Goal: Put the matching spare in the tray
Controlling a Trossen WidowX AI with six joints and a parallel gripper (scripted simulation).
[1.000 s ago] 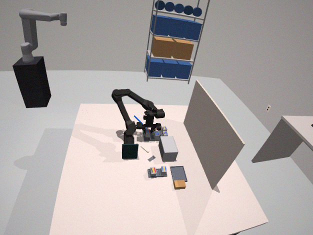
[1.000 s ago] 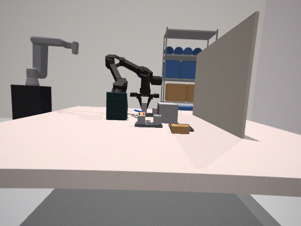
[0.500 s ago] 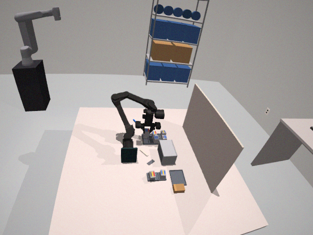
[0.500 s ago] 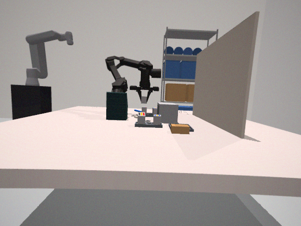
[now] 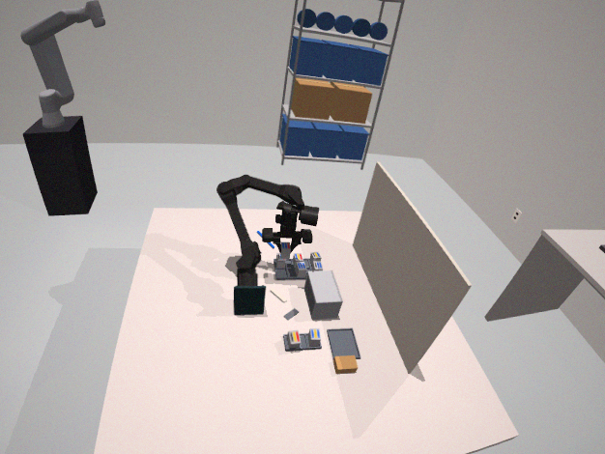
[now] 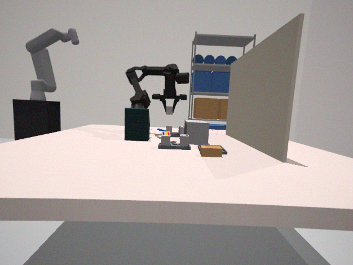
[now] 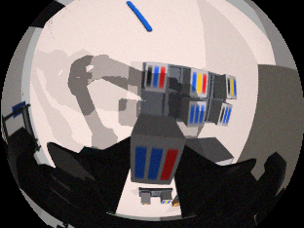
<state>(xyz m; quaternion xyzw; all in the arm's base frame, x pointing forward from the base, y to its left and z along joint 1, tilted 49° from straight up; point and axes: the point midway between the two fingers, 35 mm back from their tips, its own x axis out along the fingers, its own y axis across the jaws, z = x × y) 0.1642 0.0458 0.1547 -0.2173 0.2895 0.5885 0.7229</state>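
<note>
Now: the dark tray 14 cm ahead of my gripper tip, 37 cm to the right of it and 13 cm below it. Also, from my gripper tip: dark flat piece (1 cm behind, 20 cm to the right, 13 cm below); blue pen (2 cm behind, 24 cm to the left, 12 cm below); grey mounted unit (12 cm ahead, 16 cm to the right, 8 cm below).
</note>
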